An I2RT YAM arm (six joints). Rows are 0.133 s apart.
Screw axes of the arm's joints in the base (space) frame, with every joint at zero. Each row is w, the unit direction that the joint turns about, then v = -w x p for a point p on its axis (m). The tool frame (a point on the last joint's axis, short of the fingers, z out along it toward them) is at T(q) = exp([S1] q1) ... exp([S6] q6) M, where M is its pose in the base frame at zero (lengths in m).
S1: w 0 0 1 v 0.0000 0.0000 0.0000
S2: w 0 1 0 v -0.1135 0.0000 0.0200
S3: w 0 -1 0 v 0.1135 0.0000 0.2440
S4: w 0 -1 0 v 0.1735 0.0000 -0.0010
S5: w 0 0 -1 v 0.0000 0.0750 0.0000
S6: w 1 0 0 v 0.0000 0.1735 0.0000
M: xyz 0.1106 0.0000 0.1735 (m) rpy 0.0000 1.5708 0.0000 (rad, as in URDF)
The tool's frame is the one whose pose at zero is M.
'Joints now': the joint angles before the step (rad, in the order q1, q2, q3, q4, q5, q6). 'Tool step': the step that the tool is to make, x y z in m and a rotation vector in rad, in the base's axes. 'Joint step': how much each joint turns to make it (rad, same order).
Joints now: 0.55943 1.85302 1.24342 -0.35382 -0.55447 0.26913
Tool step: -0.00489 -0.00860 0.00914 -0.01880 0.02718 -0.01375
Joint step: -0.01219 -0.03625 -0.00001 -0.06903 0.00229 0.00041
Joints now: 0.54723 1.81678 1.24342 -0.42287 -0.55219 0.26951
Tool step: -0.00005 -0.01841 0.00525 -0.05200 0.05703 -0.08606
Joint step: -0.03931 -0.02977 -0.00001 -0.08659 0.03815 0.03662
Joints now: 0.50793 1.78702 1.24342 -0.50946 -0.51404 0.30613
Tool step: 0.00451 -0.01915 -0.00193 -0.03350 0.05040 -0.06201
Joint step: -0.05111 -0.00343 0.00001 -0.05990 0.01069 0.00764
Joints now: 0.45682 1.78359 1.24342 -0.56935 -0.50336 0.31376
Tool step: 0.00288 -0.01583 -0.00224 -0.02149 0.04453 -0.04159
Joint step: -0.04311 -0.00001 -0.00003 -0.05034 0.00000 -0.00191
